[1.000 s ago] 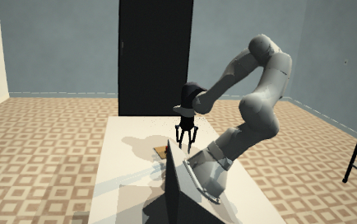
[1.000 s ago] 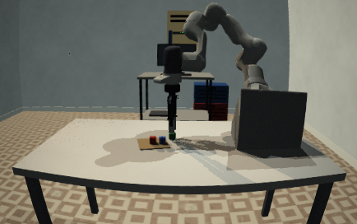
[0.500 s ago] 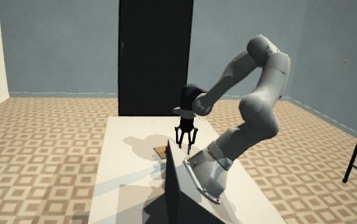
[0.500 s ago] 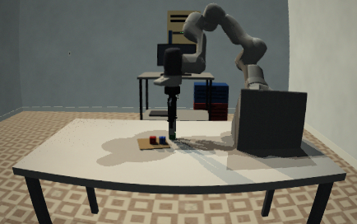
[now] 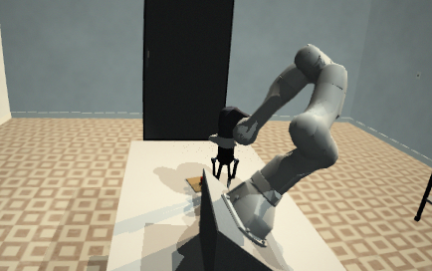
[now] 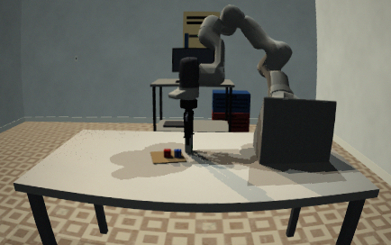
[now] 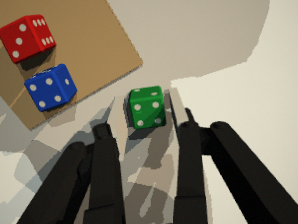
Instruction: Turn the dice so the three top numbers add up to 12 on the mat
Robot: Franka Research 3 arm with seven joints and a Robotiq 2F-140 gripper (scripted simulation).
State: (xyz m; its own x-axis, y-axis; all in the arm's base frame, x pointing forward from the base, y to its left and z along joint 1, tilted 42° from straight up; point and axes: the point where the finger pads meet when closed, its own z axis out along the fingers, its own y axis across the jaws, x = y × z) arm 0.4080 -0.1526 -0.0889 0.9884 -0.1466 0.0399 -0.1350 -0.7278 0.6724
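Now: hand 20 mm above the green die. Round my hand: blue die: 70 mm to the left, 50 mm ahead, 20 mm below; red die: 90 mm ahead, 80 mm to the left, 20 mm below; tan mat: 90 mm ahead, 80 mm to the left, 40 mm below.
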